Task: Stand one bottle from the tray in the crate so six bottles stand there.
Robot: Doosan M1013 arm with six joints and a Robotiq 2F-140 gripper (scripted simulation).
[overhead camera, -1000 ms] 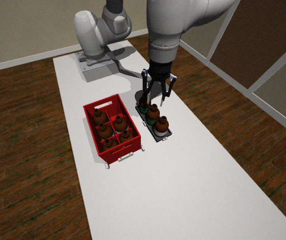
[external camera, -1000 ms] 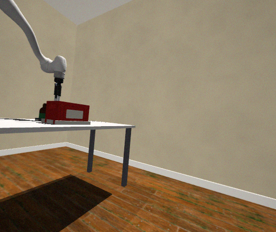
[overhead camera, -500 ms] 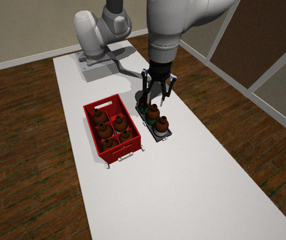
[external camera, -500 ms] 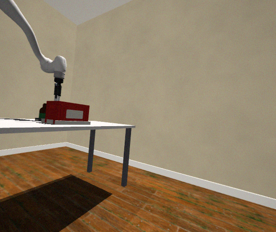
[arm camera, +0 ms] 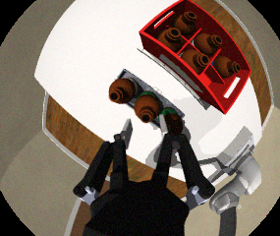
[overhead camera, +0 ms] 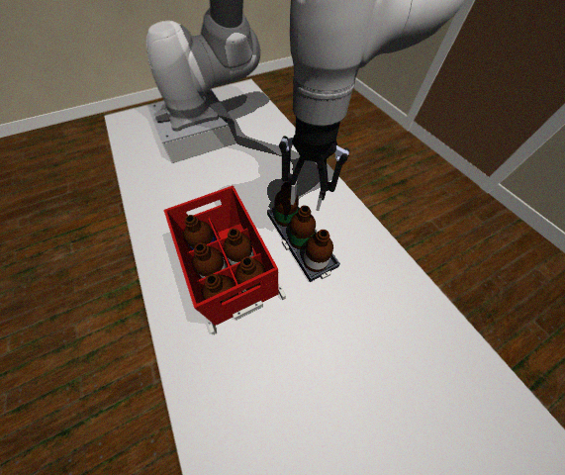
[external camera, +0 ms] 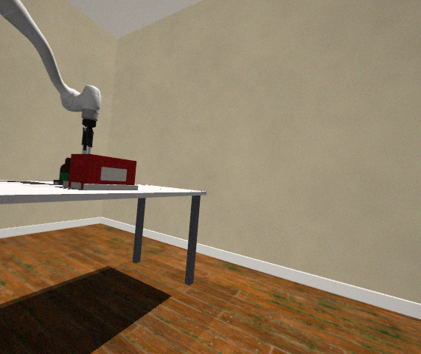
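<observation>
Right now the bottle is 130 mm below my hand. From my hand the other things lie so: red crate (230 mm to the right, 130 mm below, 20 mm behind); then dark tray (200 mm below).
</observation>
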